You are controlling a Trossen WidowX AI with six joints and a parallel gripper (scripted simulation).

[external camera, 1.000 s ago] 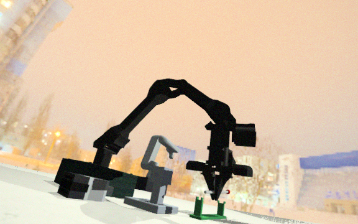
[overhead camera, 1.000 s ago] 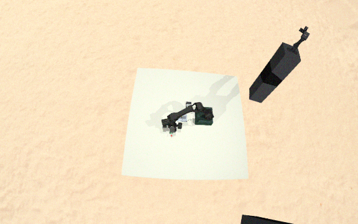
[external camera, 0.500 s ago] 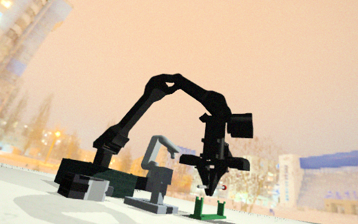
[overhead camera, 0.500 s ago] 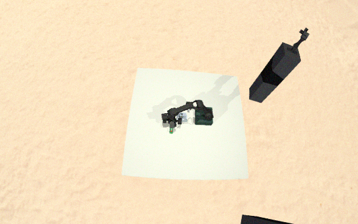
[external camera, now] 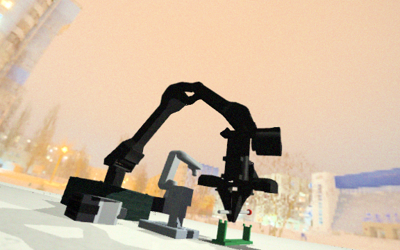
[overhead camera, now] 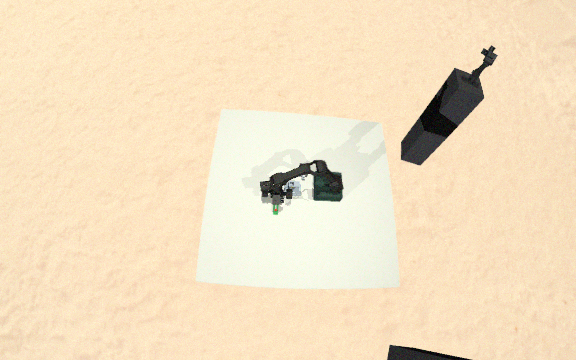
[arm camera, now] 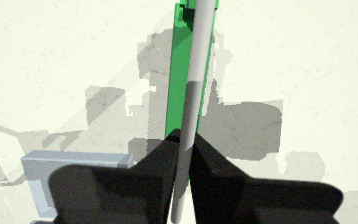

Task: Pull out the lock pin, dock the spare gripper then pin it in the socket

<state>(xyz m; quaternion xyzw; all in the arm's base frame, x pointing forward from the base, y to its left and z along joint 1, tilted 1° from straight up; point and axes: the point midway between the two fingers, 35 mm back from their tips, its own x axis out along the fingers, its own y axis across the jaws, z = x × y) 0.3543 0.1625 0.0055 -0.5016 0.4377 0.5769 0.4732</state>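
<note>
Now: the green cradle 2 cm to the left of my gripper tip and 2 cm below it. The rest, counted from my gripper tip: spare gripper 13 cm behind, 25 cm to the right, 2 cm below; then grey mount 8 cm behind, 11 cm to the right, 1 cm above.
</note>
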